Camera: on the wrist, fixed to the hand. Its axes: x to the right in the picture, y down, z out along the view.
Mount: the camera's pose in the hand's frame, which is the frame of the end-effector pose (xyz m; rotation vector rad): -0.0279 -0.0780 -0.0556 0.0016 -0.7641 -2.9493
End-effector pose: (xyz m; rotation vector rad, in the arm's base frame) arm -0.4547 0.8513 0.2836 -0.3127 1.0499 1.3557
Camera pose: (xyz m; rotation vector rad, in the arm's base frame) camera -0.4052 0.7733 0.2458 -0.6689 -0.6005 -1.2371
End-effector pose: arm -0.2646 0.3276 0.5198 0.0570 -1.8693 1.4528
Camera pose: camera -0.1794 0.3361 0.5711 2.1675 -0.2735 -0.8740
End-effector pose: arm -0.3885 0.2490 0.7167 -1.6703 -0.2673 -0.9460
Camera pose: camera -0.4794 0.2334 0.7547 0.0617 2.1203 0.9871
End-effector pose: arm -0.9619 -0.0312 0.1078 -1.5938 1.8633 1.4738
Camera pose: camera -0.8642 -0.0504 0.1137 -1.1802 -1.2156 0.0605
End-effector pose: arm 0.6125 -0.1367 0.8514 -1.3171 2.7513 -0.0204
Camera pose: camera 0.6856 -0.1655 0.9129 -2.4686 -1.0660 0.1746
